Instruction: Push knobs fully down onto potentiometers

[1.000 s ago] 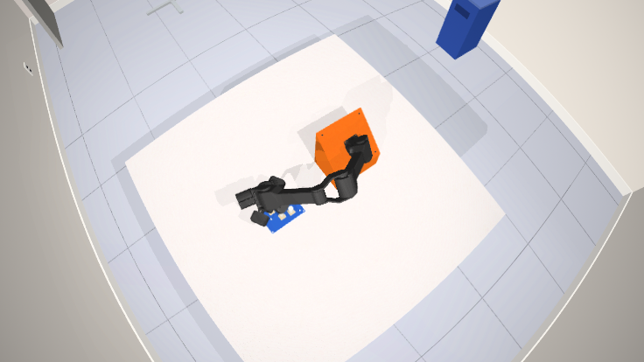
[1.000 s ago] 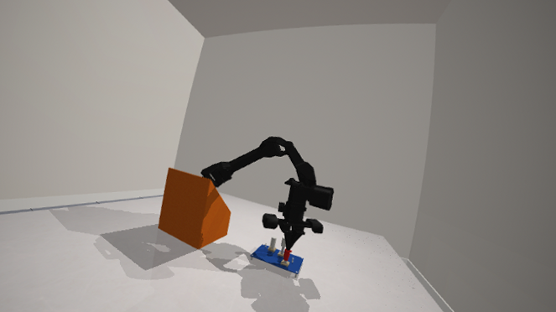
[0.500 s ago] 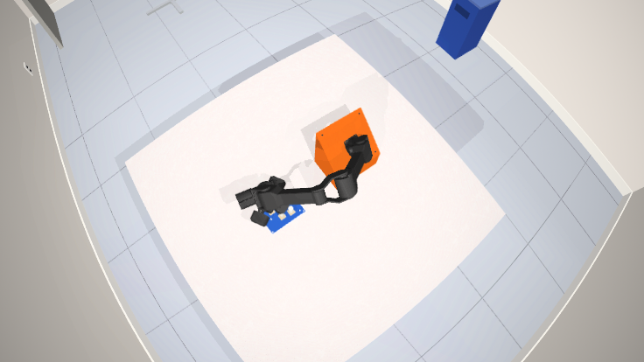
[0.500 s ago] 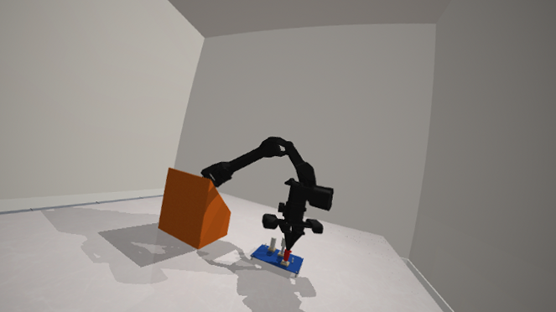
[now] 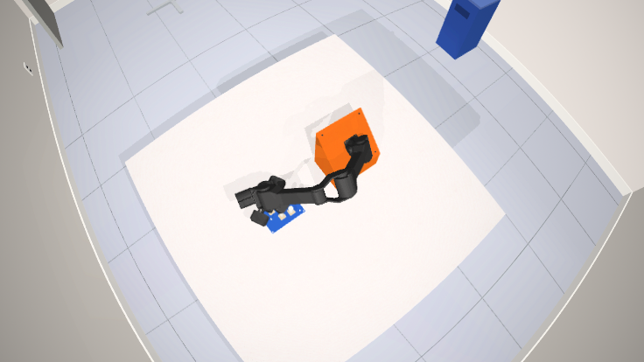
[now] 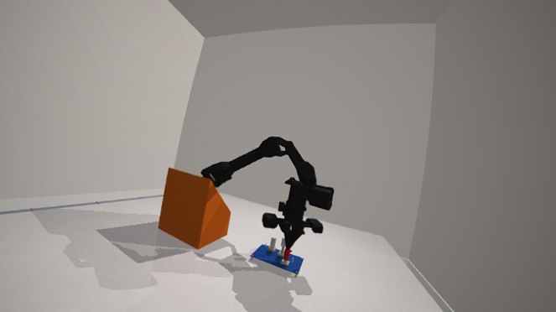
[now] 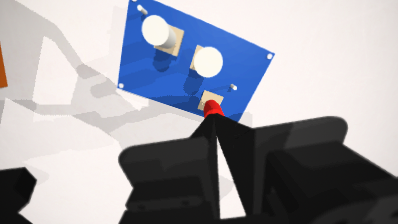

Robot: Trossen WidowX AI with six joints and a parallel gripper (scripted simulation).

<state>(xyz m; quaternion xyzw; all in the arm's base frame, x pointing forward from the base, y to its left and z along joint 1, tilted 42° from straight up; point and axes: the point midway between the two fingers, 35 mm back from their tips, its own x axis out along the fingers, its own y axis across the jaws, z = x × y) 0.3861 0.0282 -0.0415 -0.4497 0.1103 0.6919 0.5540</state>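
Right now my gripper tip is 20 mm above the red knob. Round my gripper tip: white knob (60 mm behind, 50 mm to the left, 20 mm below).
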